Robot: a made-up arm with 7 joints.
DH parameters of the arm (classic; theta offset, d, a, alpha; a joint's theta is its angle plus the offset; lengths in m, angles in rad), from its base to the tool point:
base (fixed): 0 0 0 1.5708
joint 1: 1.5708 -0.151 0 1.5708
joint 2: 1.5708 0 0 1.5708
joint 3: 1.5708 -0.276 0 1.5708
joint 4: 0 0 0 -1.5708
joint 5: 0 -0.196 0 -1.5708
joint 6: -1.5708 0 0 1.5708
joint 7: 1.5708 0 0 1.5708
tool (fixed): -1.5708 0 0 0
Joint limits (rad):
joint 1: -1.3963..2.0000
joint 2: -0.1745..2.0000
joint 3: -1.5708..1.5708
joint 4: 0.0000..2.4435
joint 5: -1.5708..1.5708
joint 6: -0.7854..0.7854
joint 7: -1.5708..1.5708
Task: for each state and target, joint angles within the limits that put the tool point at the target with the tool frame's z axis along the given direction. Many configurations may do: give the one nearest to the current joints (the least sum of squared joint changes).
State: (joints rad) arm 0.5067 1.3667 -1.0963 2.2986 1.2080 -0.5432 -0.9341
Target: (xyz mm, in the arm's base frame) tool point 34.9 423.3 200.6 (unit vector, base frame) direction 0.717 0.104 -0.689
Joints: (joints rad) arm 1.1212 1.8014 -0.0406 1.5614 0.4028 -0.7854 -1.1768
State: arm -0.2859 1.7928 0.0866 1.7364 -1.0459 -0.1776 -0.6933
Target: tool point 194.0 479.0 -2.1 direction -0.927 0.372 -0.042
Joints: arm -0.2747 1.6756 0.0852 1.2837 -1.0063 -0.1257 -0.6780
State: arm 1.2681 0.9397 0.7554 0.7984 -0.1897 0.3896 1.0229
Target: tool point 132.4 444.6 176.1 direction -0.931 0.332 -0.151
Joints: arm 1.4784 1.0569 0.2287 1.3835 -0.1376 0.3967 1.5249
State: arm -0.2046 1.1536 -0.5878 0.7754 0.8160 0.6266 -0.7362
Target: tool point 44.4 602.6 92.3 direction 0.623 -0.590 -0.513
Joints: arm 0.2406 1.8276 -0.5308 0.3955 0.8976 0.7854 -0.9258
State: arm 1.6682 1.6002 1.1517 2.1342 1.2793 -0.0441 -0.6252
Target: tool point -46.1 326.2 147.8 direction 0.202 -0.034 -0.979
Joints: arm 1.2283 1.4930 0.7102 2.1578 1.4748 0.2534 -0.5505
